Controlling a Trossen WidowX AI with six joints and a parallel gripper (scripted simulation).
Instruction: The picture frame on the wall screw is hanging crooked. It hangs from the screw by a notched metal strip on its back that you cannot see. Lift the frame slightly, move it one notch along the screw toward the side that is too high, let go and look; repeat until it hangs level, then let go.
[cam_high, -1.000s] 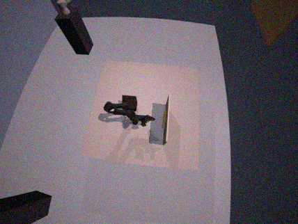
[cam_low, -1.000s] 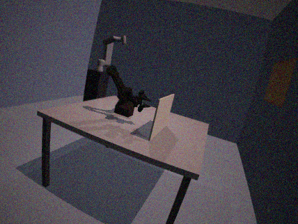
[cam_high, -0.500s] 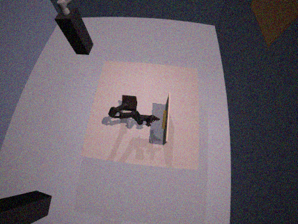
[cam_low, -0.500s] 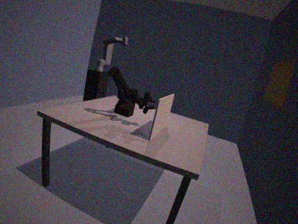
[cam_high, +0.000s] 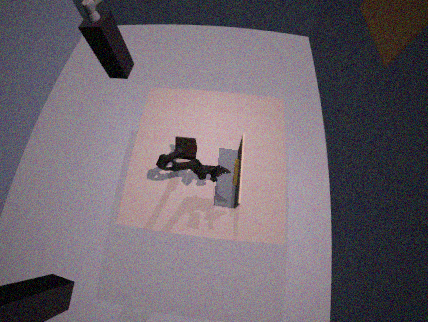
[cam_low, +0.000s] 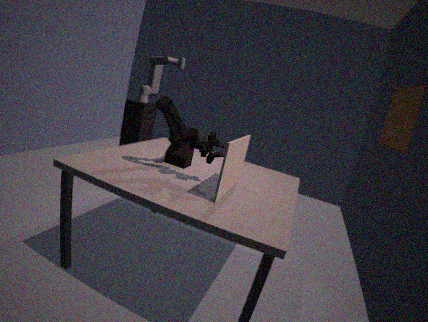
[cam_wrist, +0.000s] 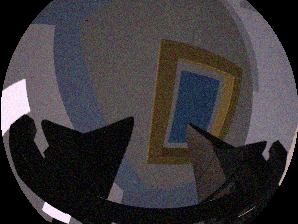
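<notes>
The picture frame lies 5 cm ahead of my gripper tip, 2 cm to the left of it and 5 cm below it. The rest, counted from my gripper tip: upright wall panel 6 cm ahead, 2 cm to the left, 6 cm below.
</notes>
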